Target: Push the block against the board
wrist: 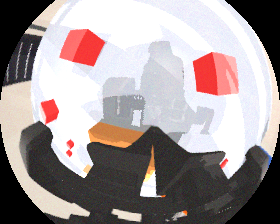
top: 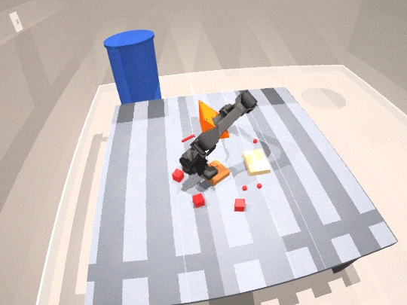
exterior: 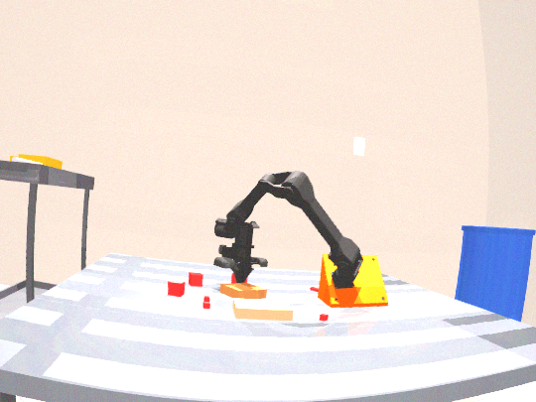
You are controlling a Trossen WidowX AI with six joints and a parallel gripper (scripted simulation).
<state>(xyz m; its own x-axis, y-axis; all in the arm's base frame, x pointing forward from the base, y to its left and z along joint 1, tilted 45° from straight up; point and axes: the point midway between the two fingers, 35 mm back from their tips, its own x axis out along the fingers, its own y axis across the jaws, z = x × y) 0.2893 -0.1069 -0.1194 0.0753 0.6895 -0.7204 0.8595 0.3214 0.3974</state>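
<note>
The square block is 7 cm to the left of my gripper tip. The rest, counted from my gripper tip: red stick 28 cm behind, 1 cm to the right; then board 29 cm to the left, 1 cm behind.
</note>
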